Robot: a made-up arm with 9 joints. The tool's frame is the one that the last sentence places.
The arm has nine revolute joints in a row. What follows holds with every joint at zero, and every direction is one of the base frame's.
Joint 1 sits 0.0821 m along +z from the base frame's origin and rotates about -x.
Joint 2 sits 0.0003 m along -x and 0.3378 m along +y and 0.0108 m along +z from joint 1 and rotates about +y.
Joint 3 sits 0.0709 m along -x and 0.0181 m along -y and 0.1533 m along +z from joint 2 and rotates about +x.
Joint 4 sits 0.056 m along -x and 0.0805 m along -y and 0.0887 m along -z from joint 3 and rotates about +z.
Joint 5 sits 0.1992 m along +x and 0.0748 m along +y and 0.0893 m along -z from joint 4 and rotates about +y.
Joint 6 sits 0.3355 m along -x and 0.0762 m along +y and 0.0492 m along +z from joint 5 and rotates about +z.
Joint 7 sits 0.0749 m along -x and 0.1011 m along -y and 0.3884 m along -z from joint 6 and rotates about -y.
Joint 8 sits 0.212 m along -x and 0.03 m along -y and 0.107 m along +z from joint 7 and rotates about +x.
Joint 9 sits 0.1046 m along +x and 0.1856 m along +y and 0.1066 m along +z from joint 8 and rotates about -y.
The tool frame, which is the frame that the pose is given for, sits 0.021 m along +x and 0.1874 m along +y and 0.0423 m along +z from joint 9; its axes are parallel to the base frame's.
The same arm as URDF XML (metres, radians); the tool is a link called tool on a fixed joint. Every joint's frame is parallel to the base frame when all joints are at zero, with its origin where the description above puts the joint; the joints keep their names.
<robot name="arm">
  <link name="base"/>
  <link name="link1"/>
  <link name="link2"/>
  <link name="link3"/>
  <link name="link4"/>
  <link name="link5"/>
  <link name="link6"/>
  <link name="link7"/>
  <link name="link8"/>
  <link name="link9"/>
  <link name="tool"/>
  <joint name="joint 1" type="continuous">
    <parent link="base"/>
    <child link="link1"/>
    <origin xyz="0 0 0.0821" rpy="0 0 0"/>
    <axis xyz="-1 0 0"/>
  </joint>
  <joint name="joint 2" type="continuous">
    <parent link="link1"/>
    <child link="link2"/>
    <origin xyz="-0.0003 0.3378 0.0108" rpy="0 0 0"/>
    <axis xyz="0 1 0"/>
  </joint>
  <joint name="joint 3" type="continuous">
    <parent link="link2"/>
    <child link="link3"/>
    <origin xyz="-0.0709 -0.0181 0.1533" rpy="0 0 0"/>
    <axis xyz="1 0 0"/>
  </joint>
  <joint name="joint 4" type="continuous">
    <parent link="link3"/>
    <child link="link4"/>
    <origin xyz="-0.056 -0.0805 -0.0887" rpy="0 0 0"/>
    <axis xyz="0 0 1"/>
  </joint>
  <joint name="joint 5" type="continuous">
    <parent link="link4"/>
    <child link="link5"/>
    <origin xyz="0.1992 0.0748 -0.0893" rpy="0 0 0"/>
    <axis xyz="0 1 0"/>
  </joint>
  <joint name="joint 6" type="continuous">
    <parent link="link5"/>
    <child link="link6"/>
    <origin xyz="-0.3355 0.0762 0.0492" rpy="0 0 0"/>
    <axis xyz="0 0 1"/>
  </joint>
  <joint name="joint 7" type="continuous">
    <parent link="link6"/>
    <child link="link7"/>
    <origin xyz="-0.0749 -0.1011 -0.3884" rpy="0 0 0"/>
    <axis xyz="0 -1 0"/>
  </joint>
  <joint name="joint 8" type="continuous">
    <parent link="link7"/>
    <child link="link8"/>
    <origin xyz="-0.212 -0.03 0.107" rpy="0 0 0"/>
    <axis xyz="1 0 0"/>
  </joint>
  <joint name="joint 9" type="continuous">
    <parent link="link8"/>
    <child link="link9"/>
    <origin xyz="0.1046 0.1856 0.1066" rpy="0 0 0"/>
    <axis xyz="0 -1 0"/>
  </joint>
  <joint name="tool_fixed" type="fixed">
    <parent link="link9"/>
    <child link="tool"/>
    <origin xyz="0.021 0.1874 0.0423" rpy="0 0 0"/>
  </joint>
</robot>

